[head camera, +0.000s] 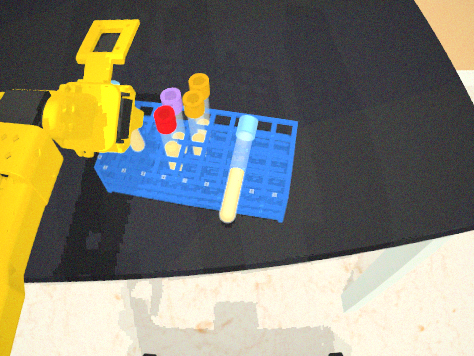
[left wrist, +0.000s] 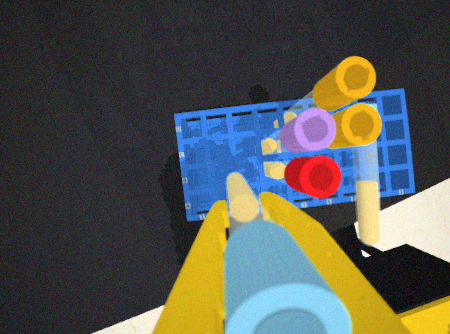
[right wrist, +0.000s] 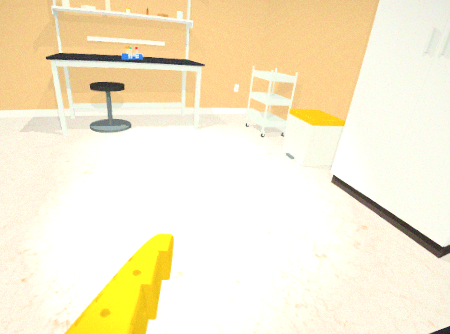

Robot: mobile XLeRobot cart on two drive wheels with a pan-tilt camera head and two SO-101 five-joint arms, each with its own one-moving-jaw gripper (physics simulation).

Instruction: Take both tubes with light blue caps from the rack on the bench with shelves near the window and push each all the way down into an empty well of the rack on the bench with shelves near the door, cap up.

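Places are measured from the left arm's base along level axes (x right, y ahead, z up), in centimetres.
Pixels of known places: left hand at its tool point: [head camera: 117, 117] [left wrist: 227, 209]; right hand at its tool point: [right wrist: 171, 250].
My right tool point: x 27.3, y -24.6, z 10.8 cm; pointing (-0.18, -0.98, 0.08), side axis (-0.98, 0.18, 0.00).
For each thing: its top centre in the pictures, then the offset to it from my right tool point. "*": a spot on its surface instead. Level surfaces: height alone.
- light-blue-capped tube at its top centre: [left wrist: 287, 302] [head camera: 112, 82] dz +4.7, dx -22.8, dy +52.5 cm
- blue rack at a spot on its surface: [head camera: 125, 182] * dz -9.1, dx -24.6, dy +50.7 cm
- red-capped tube at its top centre: [left wrist: 319, 175] [head camera: 163, 112] dz -0.2, dx -19.2, dy +52.9 cm
- shelved bench at its surface level: dz -12.1 cm
My left gripper [head camera: 140, 121] [left wrist: 243, 206] is shut on a light-blue-capped tube [head camera: 137, 142] [left wrist: 262, 255], held cap up with its round lower end above the blue rack [head camera: 125, 182] [left wrist: 215, 150], in the part away from the other light-blue-capped tube. That other tube [head camera: 232, 192] [left wrist: 368, 210] lies across the top of the rack, its round end sticking out past the near long edge; in the left wrist view its cap is mostly hidden behind an orange cap. My right gripper [right wrist: 162, 250] is fully open, with one notched jaw showing above the floor.
A red-capped tube [head camera: 165, 120] [left wrist: 319, 177], a purple-capped one [head camera: 171, 100] [left wrist: 314, 129] and two orange-capped ones stand in the rack near the held tube. Across the room are a shelved bench [right wrist: 170, 61] with another blue rack [right wrist: 132, 57], a stool, a cart and a yellow-topped box.
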